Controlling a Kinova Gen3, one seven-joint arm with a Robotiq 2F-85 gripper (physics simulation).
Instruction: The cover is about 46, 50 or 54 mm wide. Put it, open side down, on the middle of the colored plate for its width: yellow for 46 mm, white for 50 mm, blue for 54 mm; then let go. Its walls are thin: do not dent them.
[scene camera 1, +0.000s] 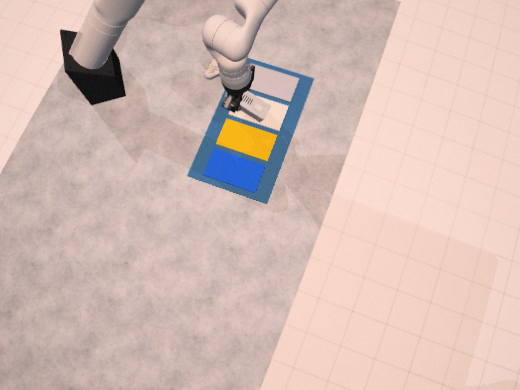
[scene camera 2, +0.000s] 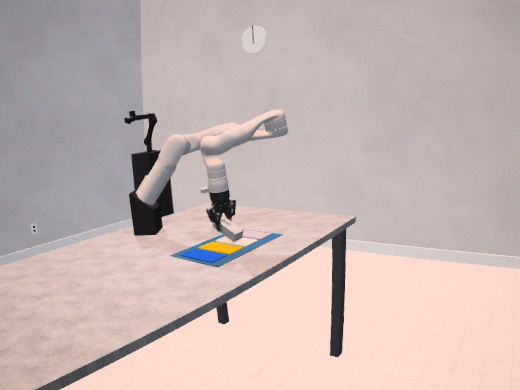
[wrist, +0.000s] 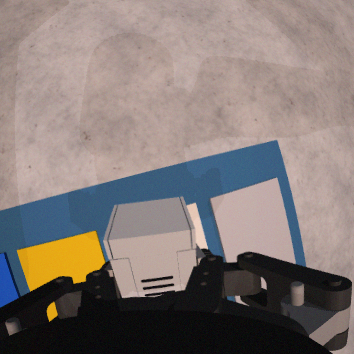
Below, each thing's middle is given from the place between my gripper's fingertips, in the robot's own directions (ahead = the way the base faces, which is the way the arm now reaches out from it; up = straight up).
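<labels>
The light grey cover (wrist: 151, 244) is 1 cm above my hand and 2 cm ahead of it. Then there's a yellow plate (scene camera 1: 234, 135), and that's 4 cm ahead of my hand, 9 cm to the right of it and 4 cm below it. The blue plate (scene camera 1: 222, 166) is 18 cm to the right of my hand, 4 cm ahead of it and 4 cm below it.
</labels>
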